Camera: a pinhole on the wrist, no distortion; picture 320 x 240 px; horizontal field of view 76.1 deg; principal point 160.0 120.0 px. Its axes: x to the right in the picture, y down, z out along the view. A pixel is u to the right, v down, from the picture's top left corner.
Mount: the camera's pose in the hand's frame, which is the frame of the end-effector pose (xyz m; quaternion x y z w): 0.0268 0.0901 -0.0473 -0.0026 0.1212 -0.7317 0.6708
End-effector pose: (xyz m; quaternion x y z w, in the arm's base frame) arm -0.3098 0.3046 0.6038 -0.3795 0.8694 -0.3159 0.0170
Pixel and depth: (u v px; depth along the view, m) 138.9 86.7 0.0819
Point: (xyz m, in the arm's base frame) -0.3754 0.3100 0.5331
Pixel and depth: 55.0 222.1 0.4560
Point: -0.5990 -0.0246 0.2379
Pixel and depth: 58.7 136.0 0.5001
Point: -0.4646 0.0610 0.1269
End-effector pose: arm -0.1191 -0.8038 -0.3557 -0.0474 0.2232 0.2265 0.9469
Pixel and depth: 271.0 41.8 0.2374
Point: -0.0436 -0.8479 -0.1802
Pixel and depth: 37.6 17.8 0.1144
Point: -0.1514 -0.6626 -0.2765
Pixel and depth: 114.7 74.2 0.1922
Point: -0.0865 -0.6753 -0.2260
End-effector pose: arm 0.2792 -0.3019 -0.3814 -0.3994 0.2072 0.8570 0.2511
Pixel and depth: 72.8 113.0 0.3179
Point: -0.0325 -0.2548 -0.2510
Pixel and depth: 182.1 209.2 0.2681
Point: 0.0648 -0.1547 -0.4135
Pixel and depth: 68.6 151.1 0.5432
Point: -0.2727 -0.1431 -0.2220
